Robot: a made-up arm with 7 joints. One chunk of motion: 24 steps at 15 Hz.
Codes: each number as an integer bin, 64 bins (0 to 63) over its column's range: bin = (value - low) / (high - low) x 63, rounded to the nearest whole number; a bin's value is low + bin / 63 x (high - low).
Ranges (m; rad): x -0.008..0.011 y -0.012..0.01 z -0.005..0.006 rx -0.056..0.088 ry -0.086..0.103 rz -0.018..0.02
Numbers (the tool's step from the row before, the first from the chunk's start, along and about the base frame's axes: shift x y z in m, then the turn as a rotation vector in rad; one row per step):
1: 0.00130 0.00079 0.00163 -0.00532 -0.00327 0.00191
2: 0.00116 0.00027 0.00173 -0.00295 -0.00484 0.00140
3: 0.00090 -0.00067 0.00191 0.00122 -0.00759 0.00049
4: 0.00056 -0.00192 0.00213 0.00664 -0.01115 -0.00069
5: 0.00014 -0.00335 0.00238 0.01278 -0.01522 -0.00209
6: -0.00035 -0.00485 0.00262 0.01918 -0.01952 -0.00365
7: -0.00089 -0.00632 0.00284 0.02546 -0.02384 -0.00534
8: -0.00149 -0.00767 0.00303 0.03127 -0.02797 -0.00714
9: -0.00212 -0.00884 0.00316 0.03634 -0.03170 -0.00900
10: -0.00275 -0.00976 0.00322 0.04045 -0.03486 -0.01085
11: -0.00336 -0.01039 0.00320 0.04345 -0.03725 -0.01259
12: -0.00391 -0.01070 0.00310 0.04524 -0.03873 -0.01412
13: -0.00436 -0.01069 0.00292 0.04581 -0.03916 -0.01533
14: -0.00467 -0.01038 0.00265 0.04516 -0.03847 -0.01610
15: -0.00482 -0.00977 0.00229 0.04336 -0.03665 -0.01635
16: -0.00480 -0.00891 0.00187 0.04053 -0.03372 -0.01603
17: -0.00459 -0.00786 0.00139 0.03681 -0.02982 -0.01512
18: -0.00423 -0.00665 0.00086 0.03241 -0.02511 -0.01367
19: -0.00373 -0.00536 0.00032 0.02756 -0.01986 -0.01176
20: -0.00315 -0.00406 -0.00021 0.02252 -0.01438 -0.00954
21: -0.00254 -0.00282 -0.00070 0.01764 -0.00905 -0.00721
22: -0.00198 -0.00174 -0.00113 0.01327 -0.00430 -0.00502
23: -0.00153 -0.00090 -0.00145 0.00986 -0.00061 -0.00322
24: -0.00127 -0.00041 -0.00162 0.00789 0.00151 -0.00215
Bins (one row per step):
1: 31 37 38 22 28 33
2: 30 35 39 23 27 32
3: 30 32 40 25 26 31
4: 28 29 41 27 25 29
5: 27 25 42 30 24 26
6: 25 20 44 33 22 24
7: 24 16 45 36 21 21
8: 22 12 46 38 19 18
9: 19 9 47 40 18 15
10: 17 6 47 42 17 12
11: 15 5 47 44 16 9
12: 14 4 46 44 16 6
13: 12 4 45 45 16 4
14: 11 5 44 44 16 3
15: 11 6 42 43 16 3
16: 11 9 39 42 17 3
17: 11 12 37 41 19 5
18: 13 15 34 39 20 7
19: 14 19 30 37 22 10
20: 16 23 27 34 24 14
21: 18 26 25 32 26 18
22: 20 29 22 30 27 22
23: 21 32 20 29 28 25
24: 22 33 19 28 29 26

